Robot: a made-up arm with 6 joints.
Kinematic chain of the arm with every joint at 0, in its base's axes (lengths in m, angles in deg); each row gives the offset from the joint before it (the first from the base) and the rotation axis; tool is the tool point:
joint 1: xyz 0 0 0.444 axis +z
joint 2: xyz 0.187 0 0 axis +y
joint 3: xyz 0 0 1.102 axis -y
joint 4: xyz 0 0 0.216 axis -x
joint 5: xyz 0.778 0 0 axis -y
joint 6: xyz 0.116 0 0 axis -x
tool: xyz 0 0 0
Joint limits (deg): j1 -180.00..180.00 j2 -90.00..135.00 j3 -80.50..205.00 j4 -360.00..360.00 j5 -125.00..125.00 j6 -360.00..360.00
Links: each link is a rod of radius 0.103 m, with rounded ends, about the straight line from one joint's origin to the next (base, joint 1, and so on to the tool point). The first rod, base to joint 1, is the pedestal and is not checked.
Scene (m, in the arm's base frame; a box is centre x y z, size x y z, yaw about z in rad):
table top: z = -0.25
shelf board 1: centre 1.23 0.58 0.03 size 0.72 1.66 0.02 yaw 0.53
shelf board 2: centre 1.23 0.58 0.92 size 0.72 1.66 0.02 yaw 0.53
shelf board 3: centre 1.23 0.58 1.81 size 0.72 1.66 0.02 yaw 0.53
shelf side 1: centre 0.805 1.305 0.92 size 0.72 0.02 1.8 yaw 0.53
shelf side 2: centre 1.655 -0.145 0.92 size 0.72 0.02 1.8 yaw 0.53
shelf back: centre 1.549 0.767 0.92 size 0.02 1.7 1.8 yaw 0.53
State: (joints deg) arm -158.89 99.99 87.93 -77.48 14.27 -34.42
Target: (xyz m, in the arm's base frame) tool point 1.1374 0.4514 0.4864
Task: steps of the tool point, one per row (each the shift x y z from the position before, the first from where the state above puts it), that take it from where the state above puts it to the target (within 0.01 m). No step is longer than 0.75 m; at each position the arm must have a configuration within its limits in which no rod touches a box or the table.
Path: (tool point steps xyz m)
1: 0.0834 0.0972 0.7127
2: 0.3354 0.1731 0.5975
3: 0.5180 0.2069 0.3871
4: 0.5985 0.1982 0.1282
5: 0.5644 0.1555 -0.1252
6: 0.4323 0.0952 -0.3214
7: 0.2388 0.0345 -0.4244
8: 0.0345 -0.0119 -0.4229
9: -0.1311 -0.0370 -0.3292
10: 0.1966 0.0831 -0.0156
11: 0.1740 0.1023 0.0011
12: 0.1452 0.1168 0.0145

